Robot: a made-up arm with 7 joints. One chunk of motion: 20 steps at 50 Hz.
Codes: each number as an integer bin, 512 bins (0 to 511) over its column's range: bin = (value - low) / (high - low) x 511, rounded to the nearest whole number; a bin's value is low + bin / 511 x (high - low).
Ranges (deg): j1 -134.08..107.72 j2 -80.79..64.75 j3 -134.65..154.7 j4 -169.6..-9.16 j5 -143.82..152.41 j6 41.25..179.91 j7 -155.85..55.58
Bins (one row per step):
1: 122 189 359 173 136 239 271
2: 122 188 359 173 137 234 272
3: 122 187 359 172 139 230 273
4: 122 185 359 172 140 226 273
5: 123 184 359 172 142 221 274
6: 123 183 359 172 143 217 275
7: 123 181 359 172 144 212 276
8: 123 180 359 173 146 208 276
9: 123 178 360 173 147 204 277
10: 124 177 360 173 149 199 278
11: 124 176 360 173 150 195 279
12: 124 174 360 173 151 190 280
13: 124 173 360 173 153 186 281
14: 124 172 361 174 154 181 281
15: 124 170 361 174 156 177 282
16: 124 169 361 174 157 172 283
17: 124 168 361 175 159 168 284
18: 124 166 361 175 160 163 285
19: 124 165 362 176 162 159 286
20: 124 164 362 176 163 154 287
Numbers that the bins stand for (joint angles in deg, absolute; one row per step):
1: -76.35 -26.96 68.63 -115.28 -64.98 106.10 -43.72
2: -76.35 -27.24 68.63 -115.28 -64.40 104.75 -43.31
3: -76.35 -27.53 68.63 -115.60 -63.24 103.66 -42.89
4: -76.35 -28.10 68.63 -115.60 -62.66 102.58 -42.89
5: -75.88 -28.38 68.63 -115.60 -61.50 101.22 -42.48
6: -75.88 -28.67 68.63 -115.60 -60.92 100.13 -42.07
7: -75.88 -29.24 68.63 -115.60 -60.34 98.78 -41.65
8: -75.88 -29.52 68.63 -115.28 -59.18 97.69 -41.65
9: -75.88 -30.09 69.20 -115.28 -58.60 96.61 -41.24
10: -75.40 -30.38 69.20 -115.28 -57.44 95.25 -40.83
11: -75.40 -30.66 69.20 -115.28 -56.86 94.16 -40.41
12: -75.40 -31.23 69.20 -115.28 -56.28 92.81 -40.00
13: -75.40 -31.52 69.20 -115.28 -55.12 91.72 -39.58
14: -75.40 -31.80 69.76 -114.97 -54.55 90.36 -39.58
15: -75.40 -32.37 69.76 -114.97 -53.39 89.28 -39.17
16: -75.40 -32.66 69.76 -114.97 -52.81 87.92 -38.76
17: -75.40 -32.94 69.76 -114.65 -51.65 86.84 -38.34
18: -75.40 -33.51 69.76 -114.65 -51.07 85.48 -37.93
19: -75.40 -33.80 70.33 -114.34 -49.91 84.39 -37.52
20: -75.40 -34.08 70.33 -114.34 -49.33 83.04 -37.10

